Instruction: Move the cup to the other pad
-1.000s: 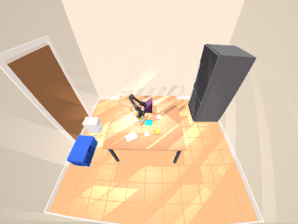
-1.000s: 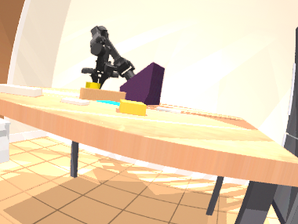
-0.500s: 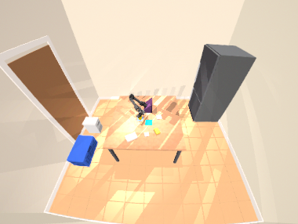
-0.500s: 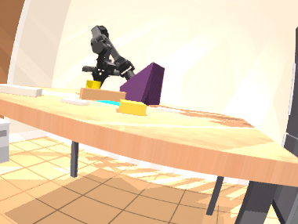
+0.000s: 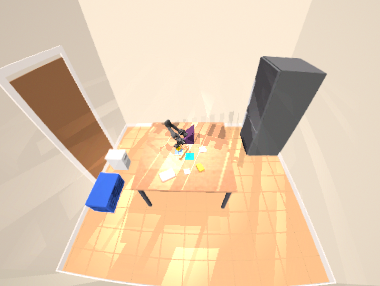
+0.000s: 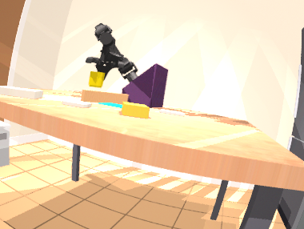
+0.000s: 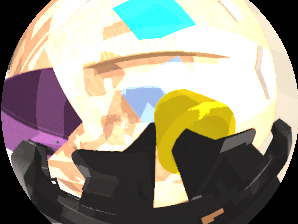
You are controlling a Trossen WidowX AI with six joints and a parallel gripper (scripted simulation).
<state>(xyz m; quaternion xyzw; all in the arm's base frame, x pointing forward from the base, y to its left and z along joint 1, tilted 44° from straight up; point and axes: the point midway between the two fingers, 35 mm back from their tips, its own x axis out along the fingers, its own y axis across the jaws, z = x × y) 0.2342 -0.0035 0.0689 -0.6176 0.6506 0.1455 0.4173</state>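
Right now the cyan pad is 160 mm to the left of my gripper tip, 100 mm below it and 80 mm ahead of it. The rest, counted from my gripper tip: pale blue pad 100 mm below, 20 mm ahead, 10 mm to the right; then wooden block 80 mm below, 70 mm to the left, 50 mm ahead; then yellow cup 20 mm ahead, 10 mm to the right.
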